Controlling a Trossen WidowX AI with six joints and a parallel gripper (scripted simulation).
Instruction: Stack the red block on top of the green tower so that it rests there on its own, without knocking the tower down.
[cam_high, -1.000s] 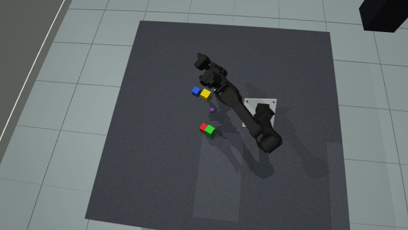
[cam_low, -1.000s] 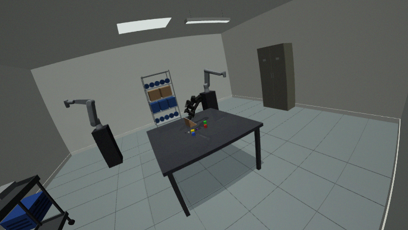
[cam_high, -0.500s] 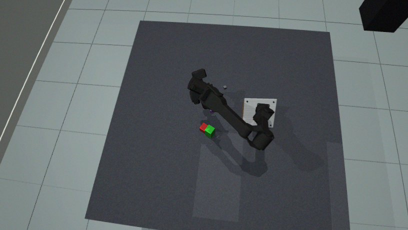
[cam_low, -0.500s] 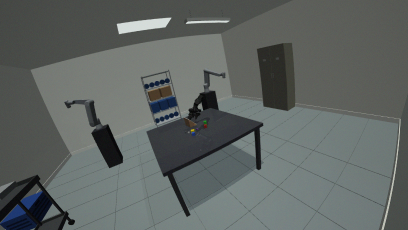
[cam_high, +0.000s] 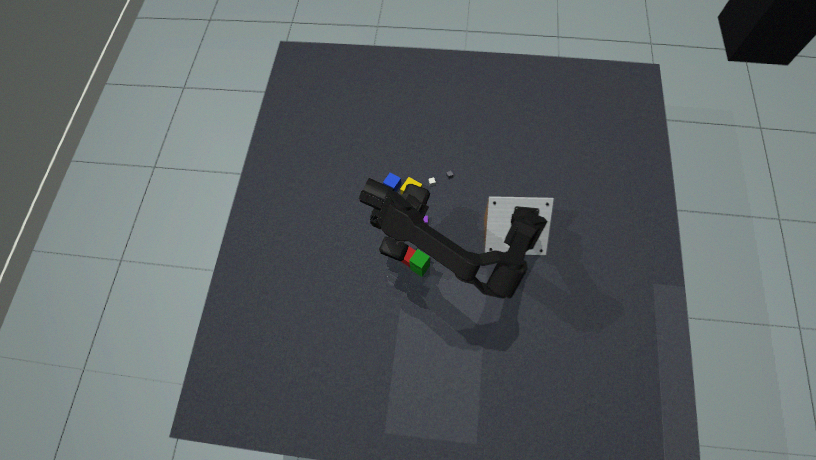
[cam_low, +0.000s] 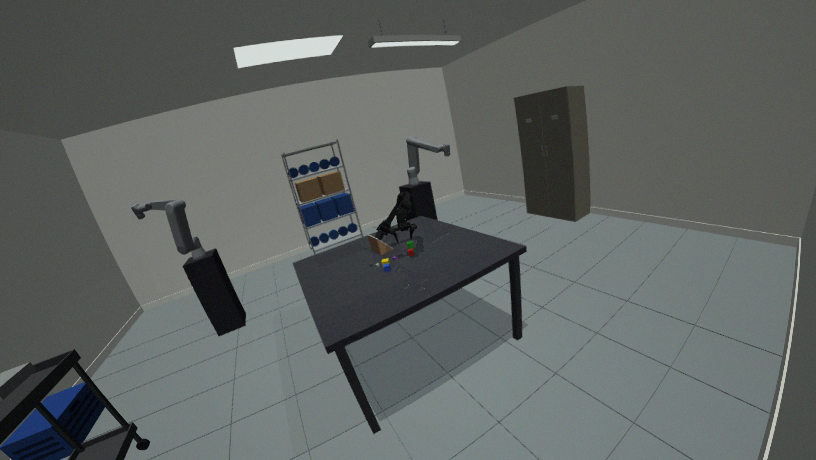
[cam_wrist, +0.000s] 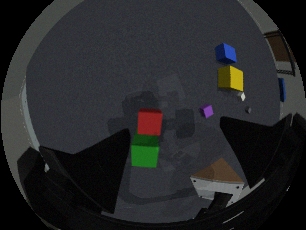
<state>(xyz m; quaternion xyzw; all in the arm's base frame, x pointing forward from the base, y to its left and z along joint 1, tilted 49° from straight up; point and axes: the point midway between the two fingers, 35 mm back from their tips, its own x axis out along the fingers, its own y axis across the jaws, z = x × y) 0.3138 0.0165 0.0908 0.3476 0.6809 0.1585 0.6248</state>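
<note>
Now: the red block 1 cm behind my gripper tip, 3 cm to the left of it and 10 cm below it. From my gripper tip the other things lie so: blue block (6 cm ahead, 19 cm to the right, 10 cm below); then yellow block (17 cm to the right, 10 cm below); then purple block (4 cm behind, 8 cm to the right, 11 cm below).
</note>
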